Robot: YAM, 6 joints.
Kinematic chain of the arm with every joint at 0, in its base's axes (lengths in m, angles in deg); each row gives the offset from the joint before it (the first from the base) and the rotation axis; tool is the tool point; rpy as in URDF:
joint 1: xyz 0 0 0.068 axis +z
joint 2: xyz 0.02 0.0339 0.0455 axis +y
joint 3: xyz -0.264 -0.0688 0 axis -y
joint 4: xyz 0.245 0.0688 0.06 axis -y
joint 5: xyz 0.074 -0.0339 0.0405 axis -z
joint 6: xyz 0.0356 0 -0.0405 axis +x
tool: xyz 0 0 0 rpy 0 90 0
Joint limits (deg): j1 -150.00..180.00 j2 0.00..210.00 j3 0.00..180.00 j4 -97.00..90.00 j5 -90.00..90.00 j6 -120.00..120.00
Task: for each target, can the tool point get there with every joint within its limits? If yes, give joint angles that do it. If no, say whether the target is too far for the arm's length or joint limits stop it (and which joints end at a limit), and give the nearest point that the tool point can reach.
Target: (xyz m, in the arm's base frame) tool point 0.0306 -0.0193 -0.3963
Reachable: no: joint limits stop it (at a limit: joint 2) | nearest point 0.0603 -0.0380 -0.3339 | short by 0.072 m
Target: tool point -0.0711 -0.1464 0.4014
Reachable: yes | joints -104.27 46.65 43.57 37.14 67.09 64.89
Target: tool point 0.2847 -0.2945 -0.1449
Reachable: yes | joints -46.83 166.53 96.03 -22.38 -9.89 0.90
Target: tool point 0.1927 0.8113 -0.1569
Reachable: no: too far | nearest point 0.1419 0.5973 -0.0838 | short by 0.232 m
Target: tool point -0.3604 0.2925 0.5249
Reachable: yes | joints 137.34 128.73 148.76 23.57 -54.78 -52.83
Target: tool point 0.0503 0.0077 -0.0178
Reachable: yes | joints 147.55 192.11 20.91 -22.82 70.23 -100.22
